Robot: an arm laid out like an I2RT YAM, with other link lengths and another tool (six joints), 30 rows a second.
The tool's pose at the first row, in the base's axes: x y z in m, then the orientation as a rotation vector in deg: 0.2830, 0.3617, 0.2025, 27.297, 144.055, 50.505
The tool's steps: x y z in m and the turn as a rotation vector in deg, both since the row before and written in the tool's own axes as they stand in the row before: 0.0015, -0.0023, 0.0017, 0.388, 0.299, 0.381; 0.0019, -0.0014, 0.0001, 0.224, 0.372, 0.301; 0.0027, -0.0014, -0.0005, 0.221, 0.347, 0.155; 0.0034, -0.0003, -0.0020, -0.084, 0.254, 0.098; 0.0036, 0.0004, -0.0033, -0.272, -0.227, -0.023; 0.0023, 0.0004, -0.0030, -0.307, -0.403, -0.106; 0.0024, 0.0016, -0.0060, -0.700, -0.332, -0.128; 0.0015, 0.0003, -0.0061, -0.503, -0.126, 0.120; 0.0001, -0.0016, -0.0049, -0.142, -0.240, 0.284; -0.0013, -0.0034, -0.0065, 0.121, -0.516, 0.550; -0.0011, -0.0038, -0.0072, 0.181, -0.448, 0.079; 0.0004, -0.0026, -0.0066, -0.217, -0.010, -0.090
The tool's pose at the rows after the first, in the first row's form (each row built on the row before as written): 0.2822, 0.3615, 0.1994, 27.819, 144.530, 50.309; 0.2804, 0.3614, 0.1979, 28.163, 144.981, 50.315; 0.2776, 0.3613, 0.1966, 28.324, 145.413, 50.260; 0.2737, 0.3616, 0.1970, 28.346, 145.592, 50.515; 0.2691, 0.3619, 0.1987, 28.305, 145.235, 50.736; 0.2658, 0.3617, 0.2005, 28.202, 144.702, 50.887; 0.2611, 0.3609, 0.2052, 27.924, 144.011, 51.539; 0.2568, 0.3587, 0.2093, 27.962, 143.608, 52.136; 0.2540, 0.3551, 0.2116, 28.365, 143.303, 52.303; 0.2512, 0.3487, 0.2142, 29.288, 142.892, 52.123; 0.2477, 0.3418, 0.2169, 29.597, 142.591, 51.724; 0.2434, 0.3368, 0.2196, 29.413, 142.461, 51.945
